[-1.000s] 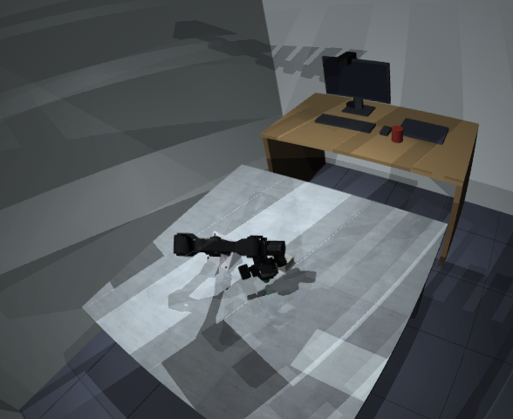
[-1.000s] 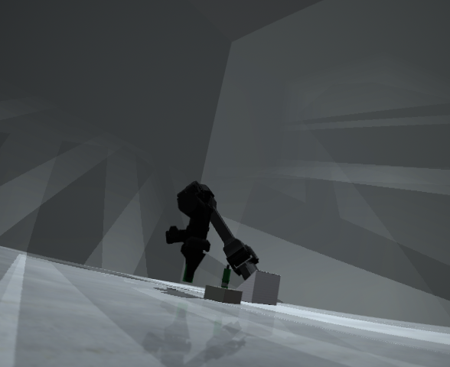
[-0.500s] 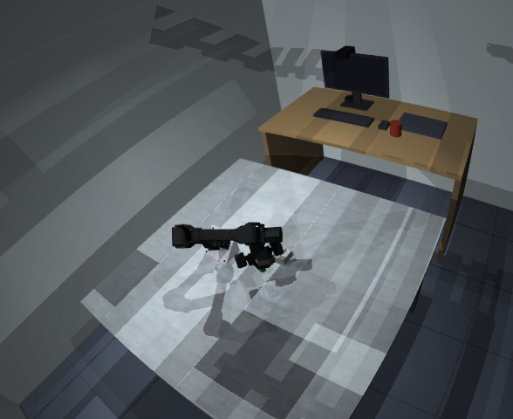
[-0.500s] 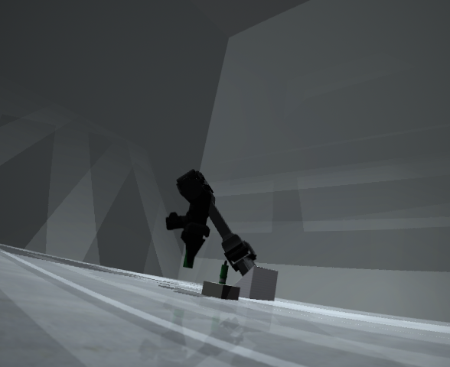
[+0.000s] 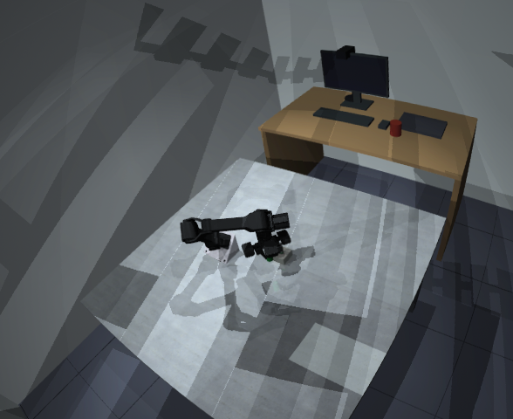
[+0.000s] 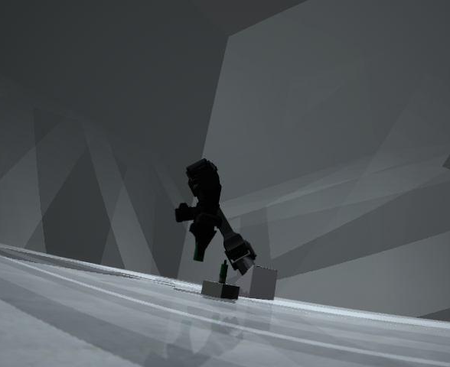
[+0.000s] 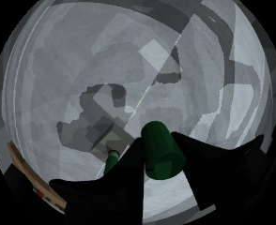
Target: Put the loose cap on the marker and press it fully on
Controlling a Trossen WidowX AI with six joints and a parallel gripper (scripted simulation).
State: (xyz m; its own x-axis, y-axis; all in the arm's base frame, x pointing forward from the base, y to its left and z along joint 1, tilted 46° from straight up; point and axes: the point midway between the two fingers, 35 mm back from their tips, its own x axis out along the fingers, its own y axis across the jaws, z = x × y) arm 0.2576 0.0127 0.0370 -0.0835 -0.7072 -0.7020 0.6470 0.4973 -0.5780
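My gripper tip is 9 cm to the right of the grey holder block and 8 cm above it. Also, from my gripper tip: green cap: 1 cm above.
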